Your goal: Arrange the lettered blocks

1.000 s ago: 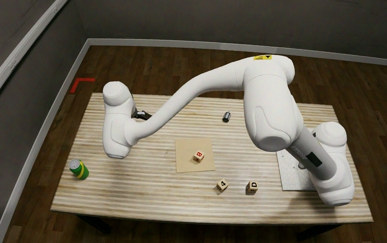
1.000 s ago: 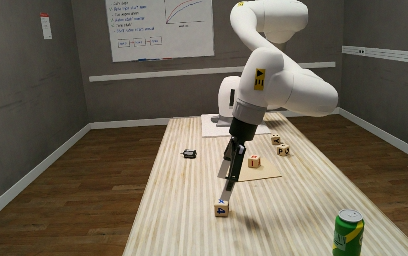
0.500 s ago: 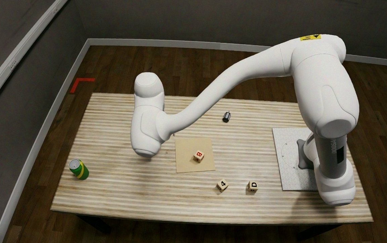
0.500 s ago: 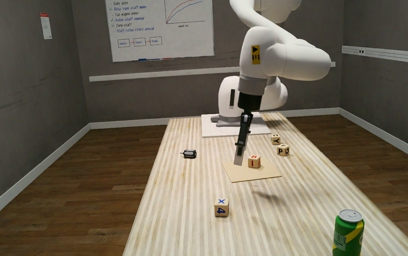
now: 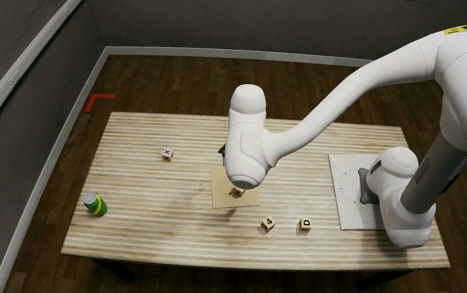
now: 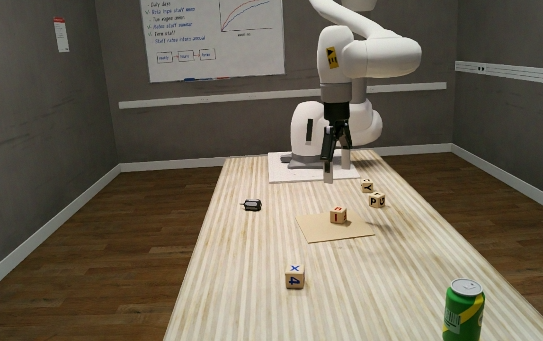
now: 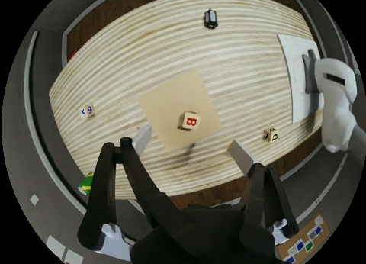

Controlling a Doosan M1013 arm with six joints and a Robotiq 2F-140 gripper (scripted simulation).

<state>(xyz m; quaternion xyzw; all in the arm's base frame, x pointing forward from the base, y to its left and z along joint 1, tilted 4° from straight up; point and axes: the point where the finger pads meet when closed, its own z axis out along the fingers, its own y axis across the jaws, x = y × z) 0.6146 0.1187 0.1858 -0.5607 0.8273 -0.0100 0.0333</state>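
My gripper is now 20 mm short of the tan mat, 20 mm to the left of it and 160 mm above it. From my hand the other things lie so: black object 120 mm behind, 300 mm to the right, 150 mm below.
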